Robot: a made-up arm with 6 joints.
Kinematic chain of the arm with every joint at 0, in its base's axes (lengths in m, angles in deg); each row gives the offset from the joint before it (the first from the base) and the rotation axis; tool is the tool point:
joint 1: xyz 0 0 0.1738 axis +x
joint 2: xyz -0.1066 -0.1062 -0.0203 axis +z
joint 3: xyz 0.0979 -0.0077 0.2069 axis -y
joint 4: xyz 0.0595 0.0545 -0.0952 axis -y
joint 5: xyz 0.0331 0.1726 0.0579 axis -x
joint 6: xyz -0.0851 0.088 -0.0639 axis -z
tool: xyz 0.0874 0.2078 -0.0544
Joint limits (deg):
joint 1: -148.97..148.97
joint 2: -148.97..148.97
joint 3: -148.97..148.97
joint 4: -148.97..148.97
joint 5: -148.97..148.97
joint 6: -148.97..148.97
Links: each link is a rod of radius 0.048 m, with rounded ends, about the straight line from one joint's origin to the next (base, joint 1, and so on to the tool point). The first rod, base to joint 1, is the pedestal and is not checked.
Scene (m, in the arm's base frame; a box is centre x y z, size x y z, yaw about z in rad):
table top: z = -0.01
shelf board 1: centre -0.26 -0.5 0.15 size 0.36 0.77 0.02 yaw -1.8
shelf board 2: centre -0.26 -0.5 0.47 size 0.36 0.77 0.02 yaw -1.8
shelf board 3: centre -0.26 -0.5 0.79 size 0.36 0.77 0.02 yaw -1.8
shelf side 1: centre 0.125 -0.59 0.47 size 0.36 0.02 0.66 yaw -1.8
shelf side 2: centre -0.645 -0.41 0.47 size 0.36 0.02 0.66 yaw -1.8
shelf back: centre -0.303 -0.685 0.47 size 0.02 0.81 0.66 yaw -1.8
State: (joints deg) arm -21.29 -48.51 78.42 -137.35 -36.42 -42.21
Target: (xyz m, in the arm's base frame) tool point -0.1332 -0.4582 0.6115
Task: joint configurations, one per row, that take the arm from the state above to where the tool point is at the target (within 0.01 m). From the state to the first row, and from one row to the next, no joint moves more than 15 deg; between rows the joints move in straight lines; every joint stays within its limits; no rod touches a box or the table.
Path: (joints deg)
1: -26.67 -60.48 77.29 -138.80 -32.05 -28.83
2: -32.05 -72.45 76.17 -140.26 -27.69 -15.44
3: -37.43 -84.43 75.04 -141.71 -23.32 -2.06
4: -42.81 -96.40 73.91 -143.16 -18.96 11.32
5: -48.19 -108.37 72.78 -144.61 -14.59 24.71
6: -53.57 -120.34 71.66 -146.06 -10.22 38.09
7: -58.95 -132.31 70.53 -147.52 -5.86 51.47
8: -64.33 -144.29 69.40 -148.97 -1.49 64.86
9: -49.63 -146.63 72.87 -141.83 -10.50 53.48
10: -34.93 -148.97 76.34 -134.69 -19.51 42.10

